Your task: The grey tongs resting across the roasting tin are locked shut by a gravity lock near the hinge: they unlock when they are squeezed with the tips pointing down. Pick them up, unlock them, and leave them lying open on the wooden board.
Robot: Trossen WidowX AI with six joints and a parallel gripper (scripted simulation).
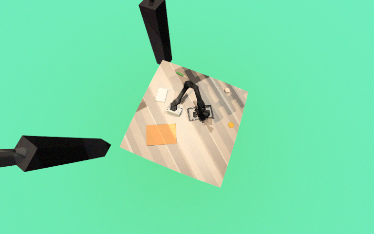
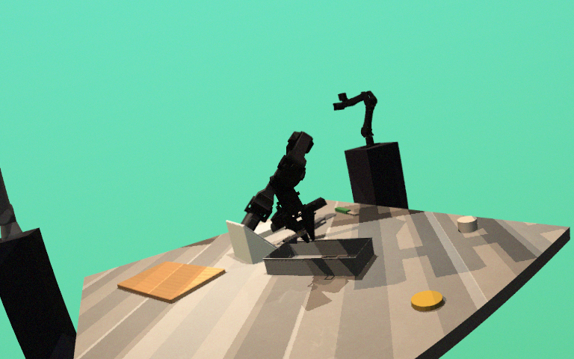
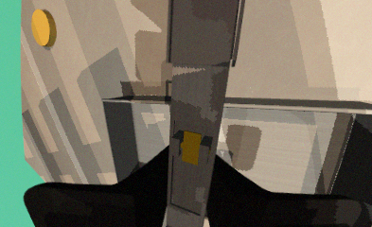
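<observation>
My gripper tip is 40 mm below the yellow lock piece and 30 mm to the left of it. From my gripper tip the other things lie so: yellow disc: 390 mm ahead, 90 mm below, 70 mm to the left; wooden board: 410 mm to the right, 350 mm behind, 90 mm below; grey roasting tin: 70 mm below, 40 mm behind, 30 mm to the left.
</observation>
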